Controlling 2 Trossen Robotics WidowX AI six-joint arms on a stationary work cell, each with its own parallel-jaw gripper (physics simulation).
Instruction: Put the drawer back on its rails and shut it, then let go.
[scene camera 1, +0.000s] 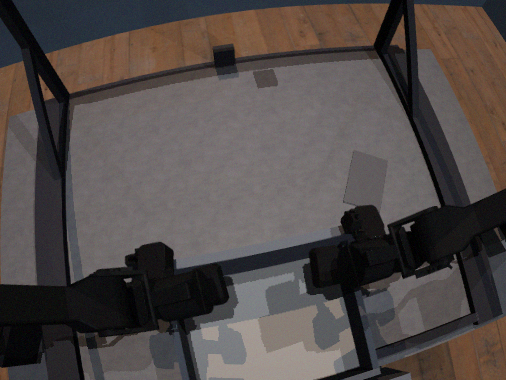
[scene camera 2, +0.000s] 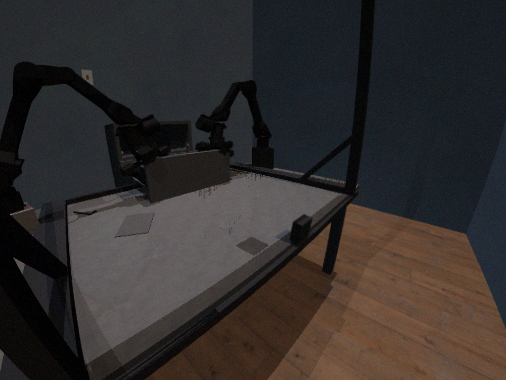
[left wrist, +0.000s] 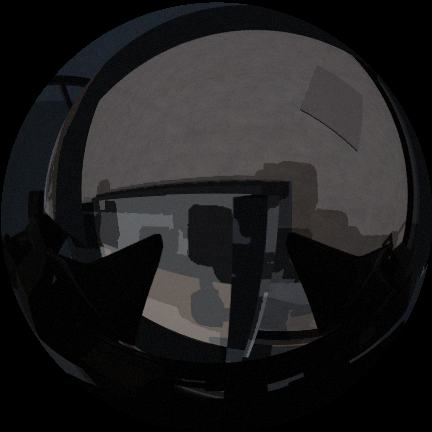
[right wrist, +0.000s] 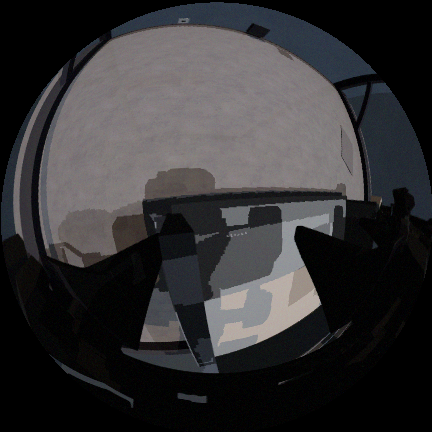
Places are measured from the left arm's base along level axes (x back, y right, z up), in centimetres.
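Pixels of known places: left gripper, fingertip midpoint: (scene camera 2: 157, 180) (left wrist: 226, 240) (right wrist: 358, 216); right gripper, fingertip midpoint: (scene camera 2: 214, 168) (left wrist: 80, 211) (right wrist: 231, 236); left arm's base at its link origin: (scene camera 2: 8, 211); right arm's base at its link origin: (scene camera 2: 262, 147).
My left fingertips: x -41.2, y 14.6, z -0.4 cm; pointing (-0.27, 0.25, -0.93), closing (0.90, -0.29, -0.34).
Observation:
For each thing: its top centre in the pictures, then the offset to it from my left fingertips. "spot": a spot on its surface instead.
- flat grey sheet at its top centre: (scene camera 1: 366, 180) (right wrist: 347, 149) (scene camera 2: 136, 223) dx +18.3, dy +11.9, dz -6.5 cm
- small dark square patch at a spot on its surface: (scene camera 2: 252, 245) (scene camera 1: 265, 78) spot: dx +11.9, dy +45.6, dz -6.7 cm
- black block at its top centre: (scene camera 2: 302, 218) (scene camera 1: 223, 48) dx +5.5, dy +54.9, dz -1.0 cm
The dark drawer (scene camera 1: 274, 257) (scene camera 2: 187, 173) (left wrist: 193, 186) (right wrist: 250, 197) stands at the table's near edge in scene camera 1, open top up, its front panel facing the table. In scene camera 2 it sits in front of the dark cabinet (scene camera 2: 113, 151). I cannot tell if it is on the rails. My left gripper (scene camera 1: 352, 288) (scene camera 2: 138, 166) (left wrist: 226, 240) is open and straddles one side wall (left wrist: 245, 273). My right gripper (scene camera 1: 176, 325) (scene camera 2: 217, 145) (right wrist: 231, 236) is open and straddles the other side wall (right wrist: 181, 273).
A flat grey sheet (scene camera 1: 365, 179) (scene camera 2: 135, 223) (left wrist: 332, 106) lies on the table near the left gripper. A small dark square patch (scene camera 1: 265, 78) (scene camera 2: 252, 245) and a black block (scene camera 1: 223, 55) (scene camera 2: 301, 228) are at the far edge. A black frame post (scene camera 1: 411, 56) (scene camera 2: 361, 94) rises at a corner.

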